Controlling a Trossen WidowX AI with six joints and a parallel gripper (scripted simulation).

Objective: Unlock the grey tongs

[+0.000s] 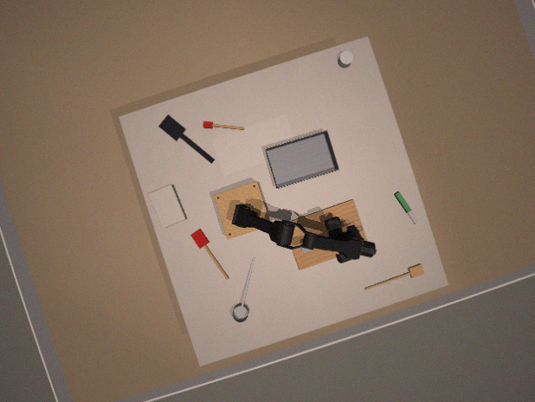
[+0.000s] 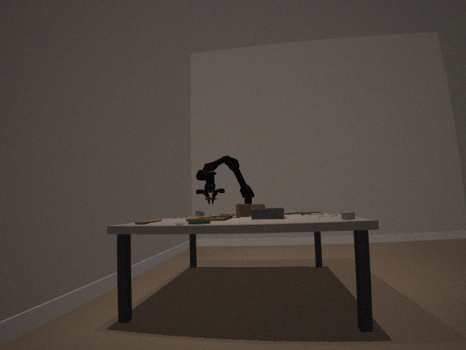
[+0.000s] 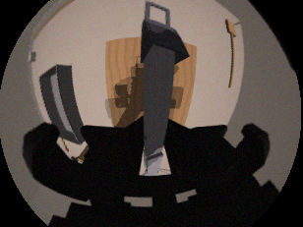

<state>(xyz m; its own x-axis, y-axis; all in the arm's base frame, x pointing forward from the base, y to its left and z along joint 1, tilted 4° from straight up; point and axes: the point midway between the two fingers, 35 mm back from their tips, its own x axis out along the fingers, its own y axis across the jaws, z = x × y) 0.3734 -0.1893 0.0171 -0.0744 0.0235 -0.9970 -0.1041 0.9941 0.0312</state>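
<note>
The wooden board is 1 cm behind my gripper tip and 9 cm below it. The rest, counted from my gripper tip: red spatula (59 cm behind, 6 cm to the left, 9 cm below); grey roasting tin (5 cm behind, 38 cm to the left, 7 cm below); green-handled tool (41 cm ahead, 2 cm to the left, 9 cm below).
</note>
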